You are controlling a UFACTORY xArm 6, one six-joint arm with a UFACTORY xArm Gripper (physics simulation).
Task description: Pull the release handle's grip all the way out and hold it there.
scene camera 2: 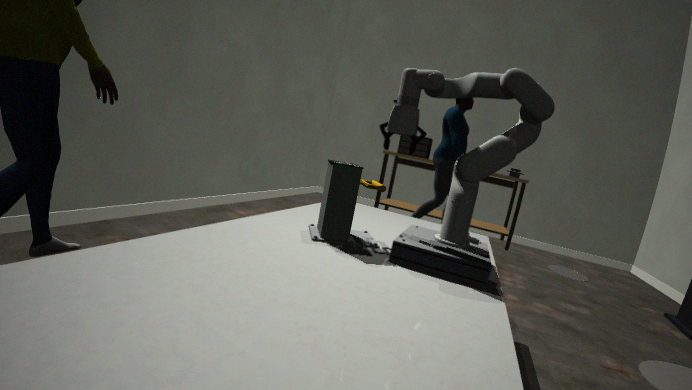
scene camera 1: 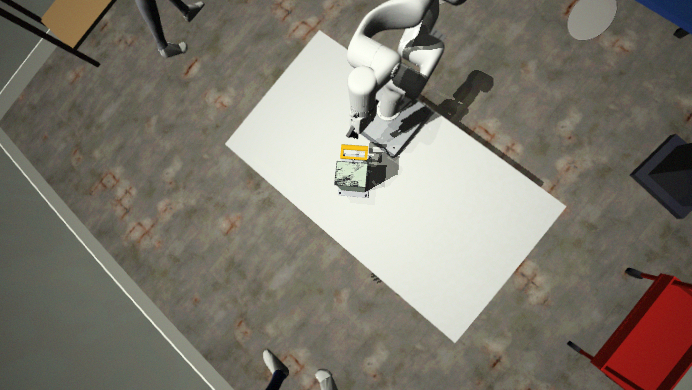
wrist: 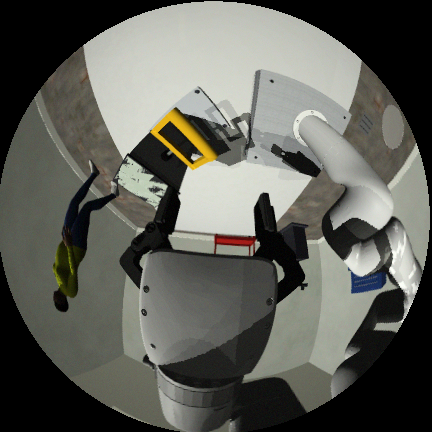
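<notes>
The yellow grip of the release handle [scene camera 1: 354, 146] [scene camera 2: 373, 185] [wrist: 195, 134] is a rectangular loop. It sticks out from the upper part of a dark green-grey upright housing [scene camera 1: 351, 175] [scene camera 2: 341, 200] [wrist: 140, 180], on the side facing the robot. A short dark gap shows between grip and housing in the wrist view. My gripper [scene camera 1: 352, 132] [scene camera 2: 399, 150] [wrist: 216, 196] is open and empty, fingers pointing down. It hangs above the grip's height and a little to the robot's side of it, touching neither grip nor housing. The shaft behind the grip is mostly hidden.
The housing is bolted to a plate on the white table [scene camera 1: 450, 225] [scene camera 2: 250, 300]. The robot's base [scene camera 2: 440, 255] [wrist: 280, 110] stands close beside it. A person in yellow-green [scene camera 2: 32, 35] [wrist: 67, 265] and one in blue [scene camera 2: 452, 132] stand off the table. A red cart [scene camera 1: 650, 330] is farther away.
</notes>
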